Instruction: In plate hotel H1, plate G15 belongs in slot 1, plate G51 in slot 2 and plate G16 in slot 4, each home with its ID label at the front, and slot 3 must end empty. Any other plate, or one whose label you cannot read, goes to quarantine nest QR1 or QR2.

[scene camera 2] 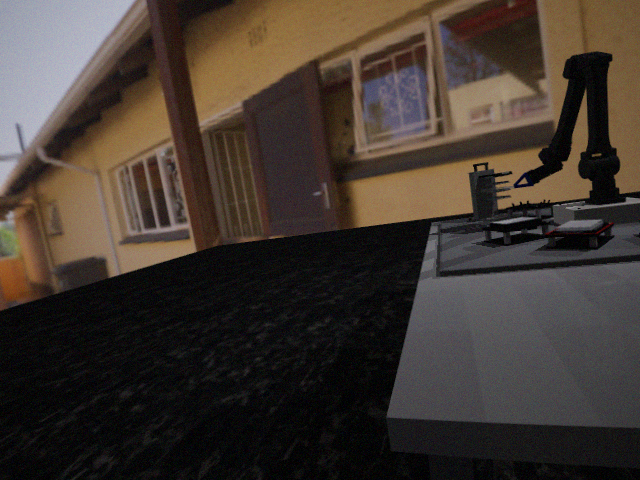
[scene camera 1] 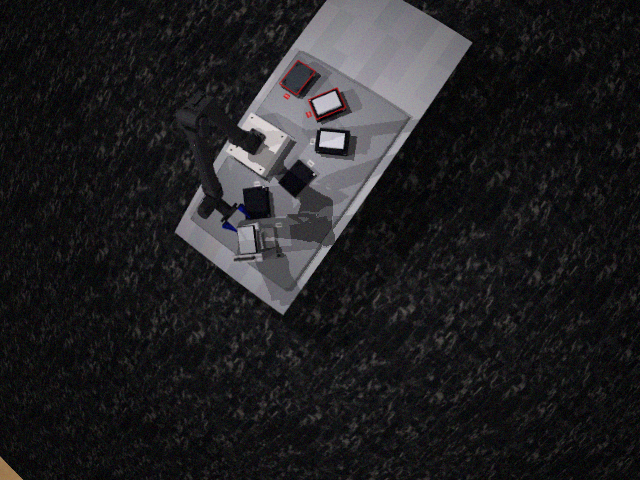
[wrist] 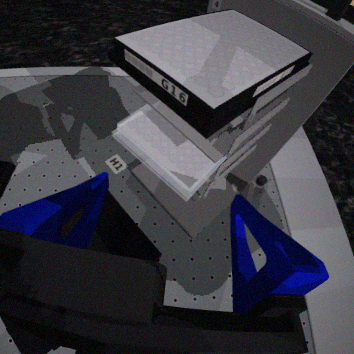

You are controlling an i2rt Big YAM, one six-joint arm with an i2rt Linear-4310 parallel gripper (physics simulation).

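Hotel H1 stands at the table's near end. Plate G16, white-topped with a black body, lies high in it; its G16 label is readable in the wrist view. A clear plate lies lower in H1; I cannot read a label on it. My gripper is open and empty, beside H1, apart from both plates. A white-topped plate sits on a red-rimmed nest; its label is unreadable. The other red-rimmed nest shows no plate.
A black-framed stand holds a white-topped plate. Two dark stands lie between it and H1, one close to my gripper. The white arm base stands at the table's side.
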